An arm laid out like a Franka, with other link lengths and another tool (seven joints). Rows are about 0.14 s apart.
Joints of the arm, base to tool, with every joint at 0 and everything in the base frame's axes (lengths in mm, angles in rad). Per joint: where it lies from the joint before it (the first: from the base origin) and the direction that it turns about. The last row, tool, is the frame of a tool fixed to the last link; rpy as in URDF.
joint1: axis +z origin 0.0 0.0 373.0
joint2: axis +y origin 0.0 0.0 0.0
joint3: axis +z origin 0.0 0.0 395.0
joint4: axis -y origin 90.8 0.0 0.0
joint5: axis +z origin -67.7 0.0 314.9
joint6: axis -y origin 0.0 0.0 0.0
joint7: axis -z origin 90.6 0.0 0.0
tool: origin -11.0 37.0 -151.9 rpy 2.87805 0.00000 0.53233
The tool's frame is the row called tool.
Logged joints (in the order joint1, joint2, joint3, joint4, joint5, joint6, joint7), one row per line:
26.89 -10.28 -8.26 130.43 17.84 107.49 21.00
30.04 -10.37 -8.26 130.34 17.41 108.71 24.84
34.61 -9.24 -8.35 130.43 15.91 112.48 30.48
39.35 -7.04 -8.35 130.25 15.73 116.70 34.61
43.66 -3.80 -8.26 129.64 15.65 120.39 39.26
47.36 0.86 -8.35 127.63 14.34 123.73 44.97
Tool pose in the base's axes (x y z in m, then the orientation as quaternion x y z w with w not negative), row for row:
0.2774 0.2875 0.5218 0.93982 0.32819 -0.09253 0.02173
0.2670 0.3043 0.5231 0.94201 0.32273 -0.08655 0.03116
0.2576 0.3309 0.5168 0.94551 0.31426 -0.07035 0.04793
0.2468 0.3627 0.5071 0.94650 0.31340 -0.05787 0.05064
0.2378 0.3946 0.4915 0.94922 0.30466 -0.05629 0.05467
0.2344 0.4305 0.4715 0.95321 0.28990 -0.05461 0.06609
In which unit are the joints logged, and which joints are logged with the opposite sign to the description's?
The joints are logged in degrees. Opposite sign: joint3, joint4.
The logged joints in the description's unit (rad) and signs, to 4 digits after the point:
0.4693 -0.1794 0.1442 -2.2764 0.3114 1.8761 0.3665
0.5243 -0.1810 0.1442 -2.2749 0.3039 1.8973 0.4335
0.6041 -0.1613 0.1457 -2.2764 0.2777 1.9631 0.5320
0.6868 -0.1229 0.1457 -2.2733 0.2745 2.0368 0.6041
0.7620 -0.0663 0.1442 -2.2626 0.2731 2.1012 0.6852
0.8266 0.0150 0.1457 -2.2276 0.2503 2.1595 0.7849

